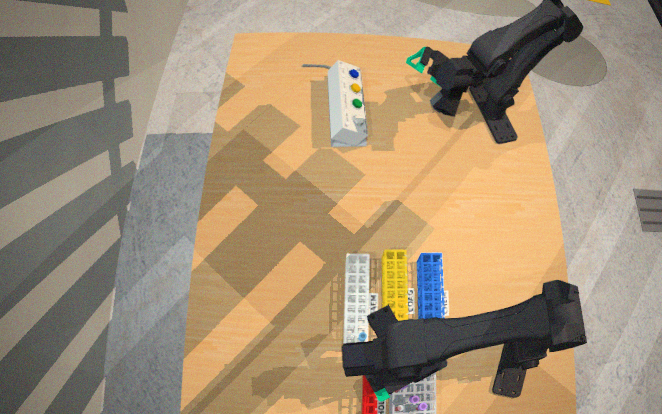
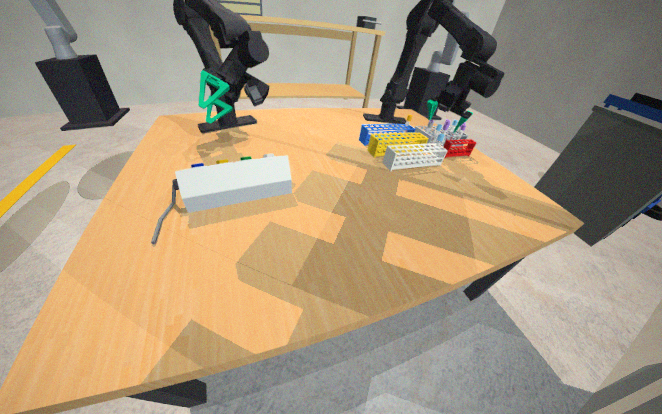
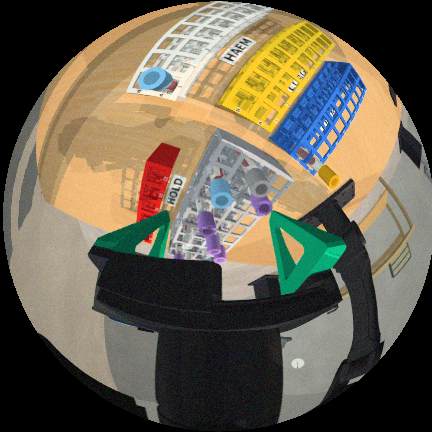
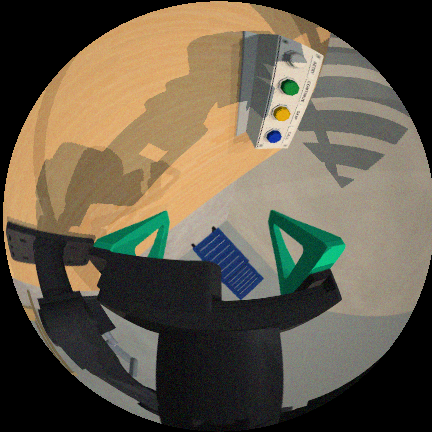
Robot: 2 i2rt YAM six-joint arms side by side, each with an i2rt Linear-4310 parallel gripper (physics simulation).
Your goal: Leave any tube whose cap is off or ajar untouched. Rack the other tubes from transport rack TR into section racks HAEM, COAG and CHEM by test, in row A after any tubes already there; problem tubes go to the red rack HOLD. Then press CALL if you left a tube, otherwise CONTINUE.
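Pixels of known places: left gripper, fingertip midpoint: (image 2: 441, 125) (image 3: 219, 215); right gripper, fingertip midpoint: (image 1: 419, 69) (image 2: 204, 115) (image 4: 218, 215); left arm's base, link origin: (image 1: 515, 354) (image 2: 385, 120) (image 3: 326, 207); right arm's base, link origin: (image 1: 492, 113) (image 2: 228, 124) (image 4: 46, 247).
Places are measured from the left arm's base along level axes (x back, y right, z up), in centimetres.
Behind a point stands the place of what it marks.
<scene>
The grey transport rack (image 3: 200, 167) @(y -12.0, x -27.1, z 2.9 cm) holds several capped tubes: a light-blue cap (image 3: 221, 193) @(y -10.0, x -26.7, z 9.4 cm), a grey cap (image 3: 257, 182) @(y -7.7, x -25.5, z 9.4 cm), a purple cap (image 3: 261, 204) @(y -8.7, x -23.4, z 9.2 cm) and more purple caps toward the fingers. The white HAEM rack (image 3: 180, 47) (image 1: 357, 285) @(y 4.1, x -39.6, z 5.7 cm) holds a light-blue-capped tube (image 3: 155, 79) (image 1: 362, 336) @(y -6.7, x -35.4, z 9.4 cm) at its near end. The yellow COAG rack (image 3: 280, 70) @(y 1.0, x -30.4, z 5.7 cm) (image 1: 395, 280) @(y 7.6, x -32.5, z 5.7 cm) shows no tube. The blue CHEM rack (image 3: 320, 107) @(y 6.2, x -22.7, z 0.9 cm) (image 1: 430, 285) @(y 9.6, x -24.6, z 3.0 cm) has a yellow-capped tube (image 3: 329, 177) @(y -1.9, x -20.8, z 9.2 cm). The red HOLD rack (image 3: 159, 175) @(y -17.0, x -30.0, z 1.0 cm) shows no tube. My left gripper (image 3: 219, 215) @(y -12.3, x -24.6, z 8.5 cm) is open above the transport rack. My right gripper (image 4: 218, 215) @(y 60.4, x -40.4, z 11.4 cm) is open and empty.
The button box (image 1: 345, 105) @(y 44.9, x -55.1, z 7.9 cm) (image 2: 235, 185) @(y 48.3, x -59.9, z 4.4 cm) (image 4: 280, 100) @(y 50.3, x -53.7, z 5.9 cm) has blue (image 4: 273, 136) @(y 56.7, x -55.8, z 6.8 cm), yellow (image 4: 281, 113) @(y 52.1, x -54.1, z 6.8 cm), green (image 4: 289, 87) @(y 47.6, x -52.4, z 6.8 cm) and pale grey (image 4: 294, 59) @(y 43.2, x -50.4, z 6.6 cm) buttons. Its cable (image 2: 162, 220) @(y 61.8, x -66.5, z 0.3 cm) runs off one end. The right gripper hangs beyond the box, near the table edge.
</scene>
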